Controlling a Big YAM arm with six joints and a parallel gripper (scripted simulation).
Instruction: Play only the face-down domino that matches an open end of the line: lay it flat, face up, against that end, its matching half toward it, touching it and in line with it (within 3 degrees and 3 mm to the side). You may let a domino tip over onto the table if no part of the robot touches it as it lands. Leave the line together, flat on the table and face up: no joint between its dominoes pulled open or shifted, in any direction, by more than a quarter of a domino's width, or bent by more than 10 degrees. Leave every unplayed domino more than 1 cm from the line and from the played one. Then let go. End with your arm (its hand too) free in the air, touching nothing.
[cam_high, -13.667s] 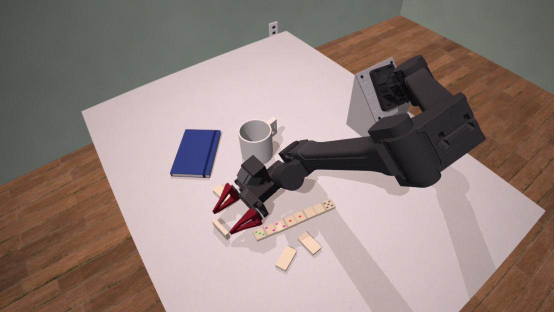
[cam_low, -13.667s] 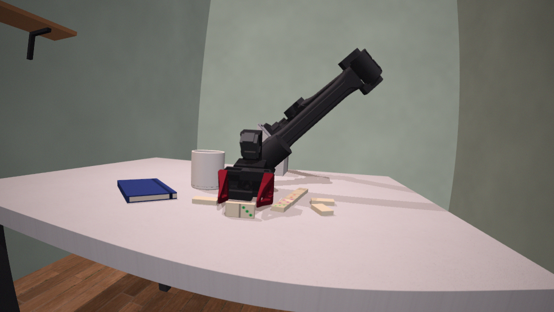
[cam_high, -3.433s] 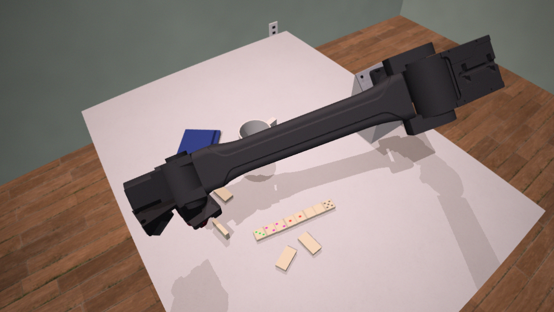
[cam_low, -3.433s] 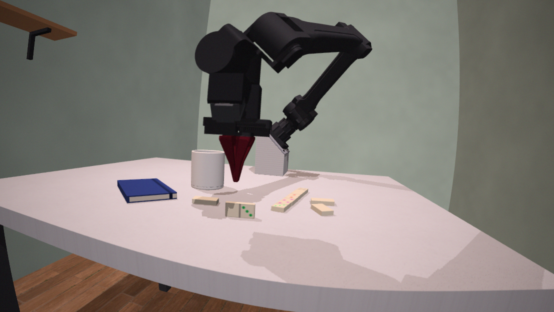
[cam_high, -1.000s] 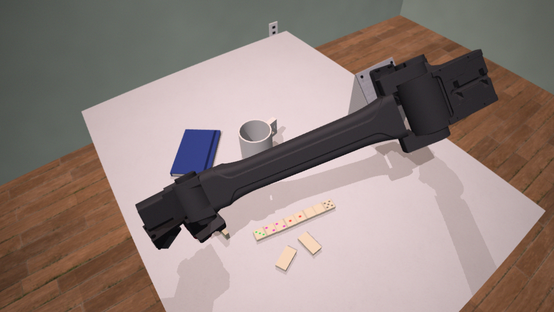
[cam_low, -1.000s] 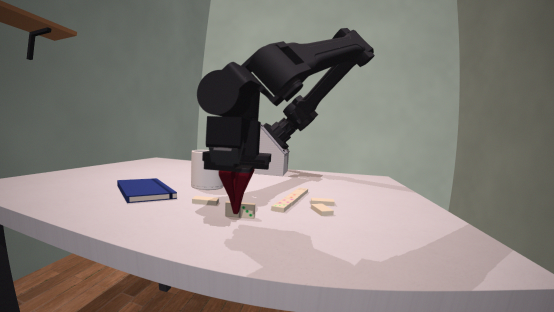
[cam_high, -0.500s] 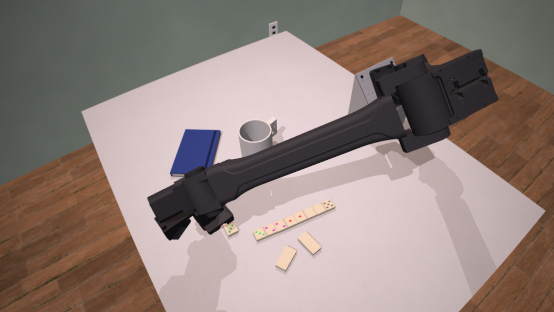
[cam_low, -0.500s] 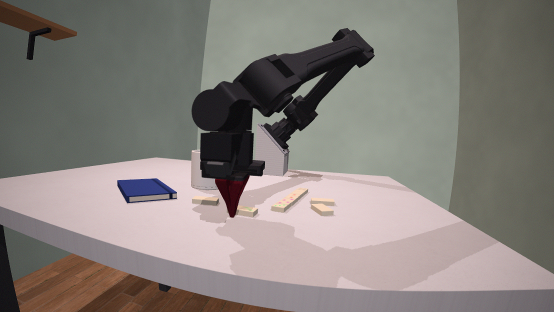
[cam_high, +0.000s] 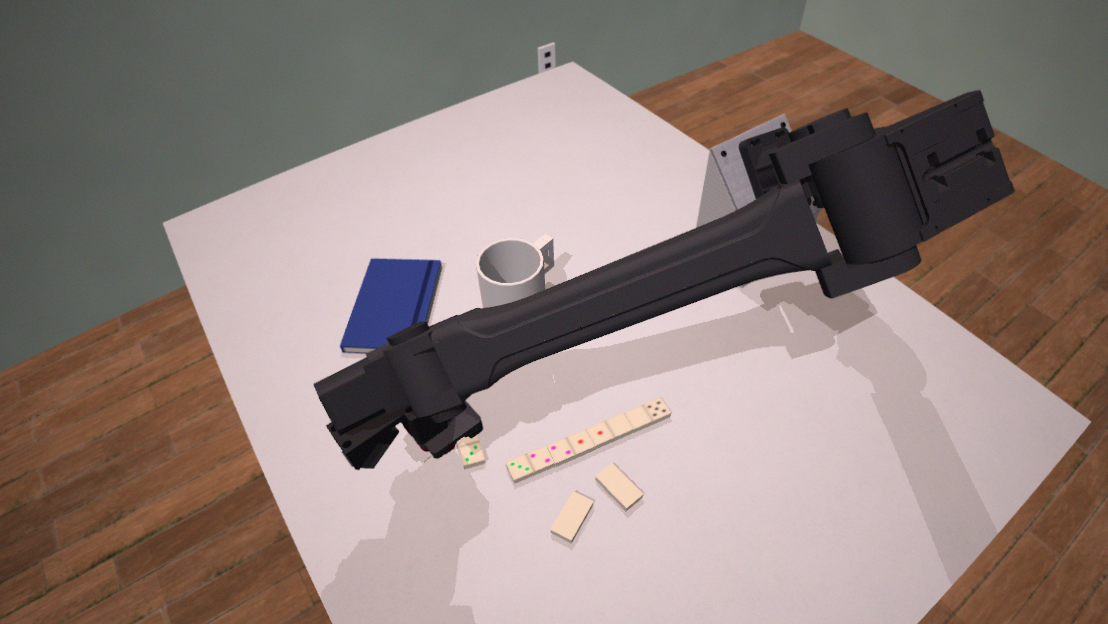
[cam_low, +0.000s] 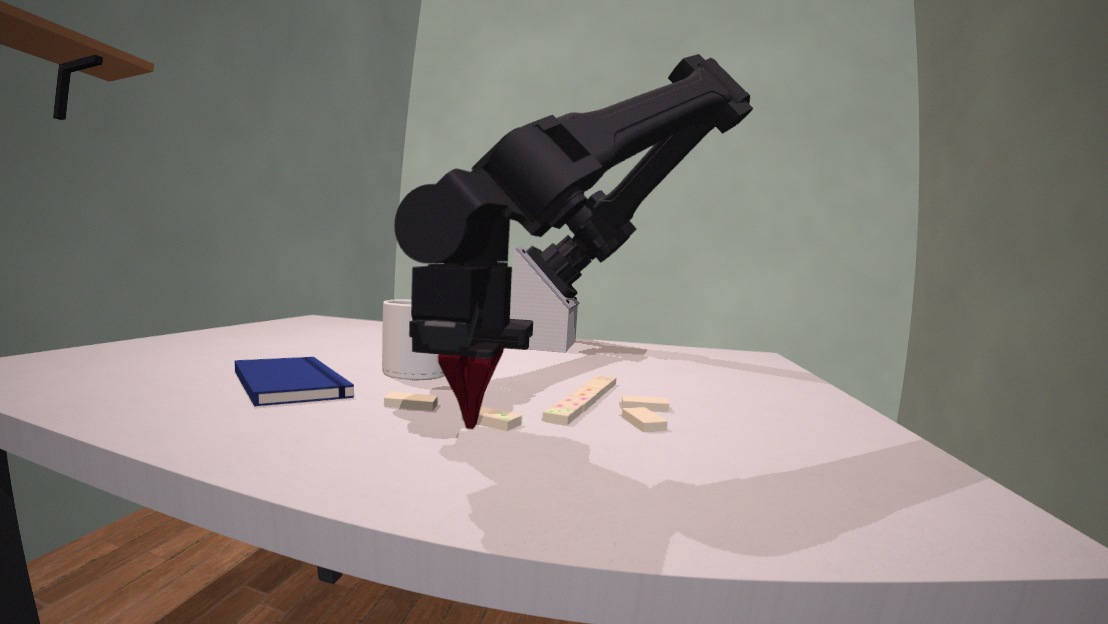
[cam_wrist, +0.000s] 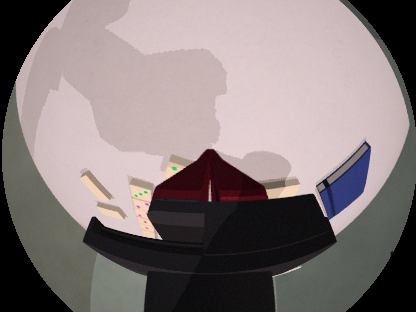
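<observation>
My hand is 20 mm past the domino and 10 mm to the right of it. The rest, counted from my hand: white mug: 190 mm behind, 160 mm to the right, 30 mm above; then blue notebook: 260 mm to the right, 30 mm behind.
</observation>
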